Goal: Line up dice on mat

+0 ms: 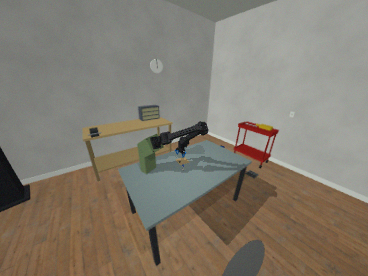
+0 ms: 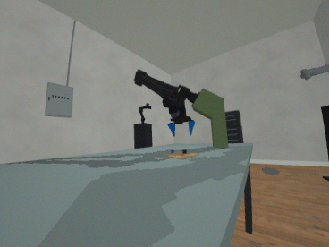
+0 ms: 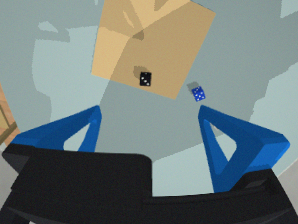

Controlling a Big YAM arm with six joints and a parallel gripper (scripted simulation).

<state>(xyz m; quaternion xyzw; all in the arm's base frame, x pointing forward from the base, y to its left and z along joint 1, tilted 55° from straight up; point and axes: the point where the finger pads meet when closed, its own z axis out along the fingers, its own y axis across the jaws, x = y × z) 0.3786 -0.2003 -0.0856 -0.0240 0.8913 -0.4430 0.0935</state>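
Right now the blue die is 3 cm behind my hand, 7 cm to the right of it and 10 cm below it. From my hand the other things lie so: black die: 1 cm to the left, 9 cm below; white die: 10 cm behind, 12 cm to the right, 10 cm below; tan mat: 5 cm ahead, 10 cm below.
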